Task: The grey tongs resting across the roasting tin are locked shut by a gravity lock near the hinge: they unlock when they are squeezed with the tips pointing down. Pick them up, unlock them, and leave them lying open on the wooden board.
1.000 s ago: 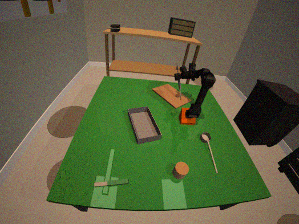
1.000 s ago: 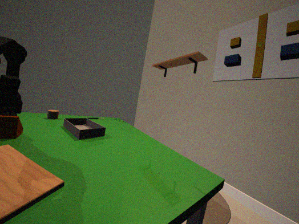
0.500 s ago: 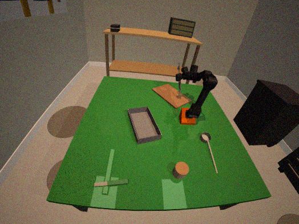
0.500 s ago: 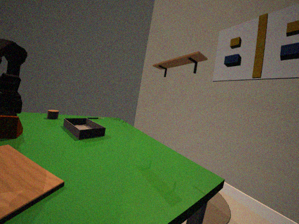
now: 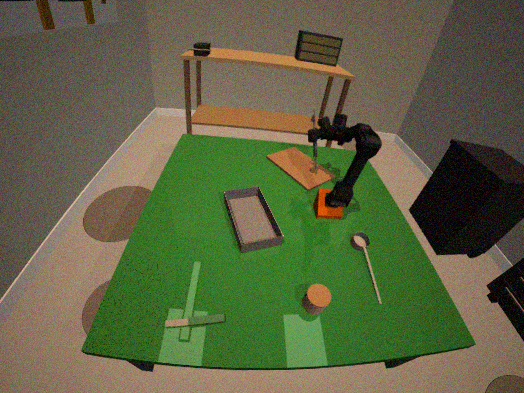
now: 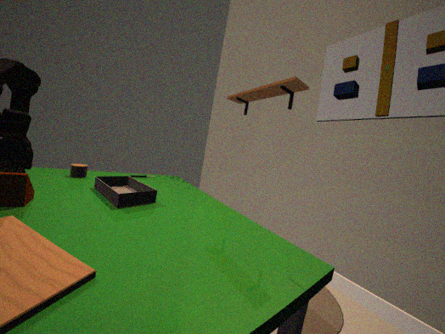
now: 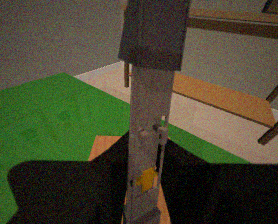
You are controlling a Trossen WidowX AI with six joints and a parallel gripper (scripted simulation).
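The wooden board is 23 cm below my gripper tip. From my gripper tip the other things lie so: cork-topped jar: 81 cm to the left, 20 cm below, 6 cm ahead; then yellow lock piece: 3 cm to the left, 2 cm behind; then roasting tin: 45 cm to the left, 28 cm ahead, 21 cm below.
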